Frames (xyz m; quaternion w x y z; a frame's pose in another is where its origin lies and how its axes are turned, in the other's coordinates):
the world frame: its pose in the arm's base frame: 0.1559 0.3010 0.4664 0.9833 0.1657 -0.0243 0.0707
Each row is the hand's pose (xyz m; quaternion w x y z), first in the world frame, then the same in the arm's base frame.
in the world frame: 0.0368 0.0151 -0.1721 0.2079 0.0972 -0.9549 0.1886
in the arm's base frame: 0.1943 0.3766 0.3114 0.1518 0.1930 -0.9684 0.0443
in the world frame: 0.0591 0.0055 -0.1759 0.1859 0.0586 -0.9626 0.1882
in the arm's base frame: 0.2178 0.3718 0.3064 0.1364 0.1519 -0.9781 0.0401
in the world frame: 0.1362 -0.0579 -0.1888 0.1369 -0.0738 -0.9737 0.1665
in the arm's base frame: 0.3037 0.3269 0.2792 0.1114 0.0149 -0.9936 0.0103
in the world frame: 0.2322 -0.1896 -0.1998 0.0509 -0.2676 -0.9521 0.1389
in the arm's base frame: 0.4183 0.2199 0.2332 0.0614 -0.1908 -0.9794 -0.0241
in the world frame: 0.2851 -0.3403 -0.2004 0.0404 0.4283 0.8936 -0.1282
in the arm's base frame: 0.4928 0.0861 0.1878 0.0005 -0.3678 -0.9292 -0.0353
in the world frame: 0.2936 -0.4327 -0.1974 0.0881 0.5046 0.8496 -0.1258
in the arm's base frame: 0.5147 -0.0001 0.1615 0.0326 0.4538 0.8898 0.0356
